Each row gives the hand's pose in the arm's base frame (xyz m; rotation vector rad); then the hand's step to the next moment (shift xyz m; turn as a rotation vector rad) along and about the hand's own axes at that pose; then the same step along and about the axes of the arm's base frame.
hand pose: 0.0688 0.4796 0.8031 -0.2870 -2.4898 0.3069
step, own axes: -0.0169 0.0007 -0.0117 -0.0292 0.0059 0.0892
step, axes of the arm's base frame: 0.0204 -0.0022 -0.0002 -0.0292 -0.0159 -0.0880
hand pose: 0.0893 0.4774 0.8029 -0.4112 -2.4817 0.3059
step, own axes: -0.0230 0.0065 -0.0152 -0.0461 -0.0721 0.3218
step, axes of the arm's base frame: 0.0283 -0.0004 -0.0020 -0.1716 -0.1227 -0.2576
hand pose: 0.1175 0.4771 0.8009 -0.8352 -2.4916 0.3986
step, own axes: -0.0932 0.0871 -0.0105 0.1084 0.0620 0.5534
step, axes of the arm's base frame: 0.1130 0.0102 -0.0593 -0.3361 0.0498 -0.4543
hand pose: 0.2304 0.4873 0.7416 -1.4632 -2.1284 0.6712
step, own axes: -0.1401 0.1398 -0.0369 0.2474 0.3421 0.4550
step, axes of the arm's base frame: 0.1677 -0.0834 -0.0739 -0.1200 0.2808 -0.5404
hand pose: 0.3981 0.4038 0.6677 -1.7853 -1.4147 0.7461
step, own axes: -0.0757 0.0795 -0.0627 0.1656 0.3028 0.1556
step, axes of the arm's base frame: 0.0770 -0.0958 -0.0297 0.0799 0.1506 -0.3380
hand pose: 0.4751 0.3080 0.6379 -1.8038 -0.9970 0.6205
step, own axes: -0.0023 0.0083 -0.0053 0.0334 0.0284 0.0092
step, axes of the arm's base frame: 0.0058 -0.0064 -0.0053 0.0212 0.0265 -0.0292
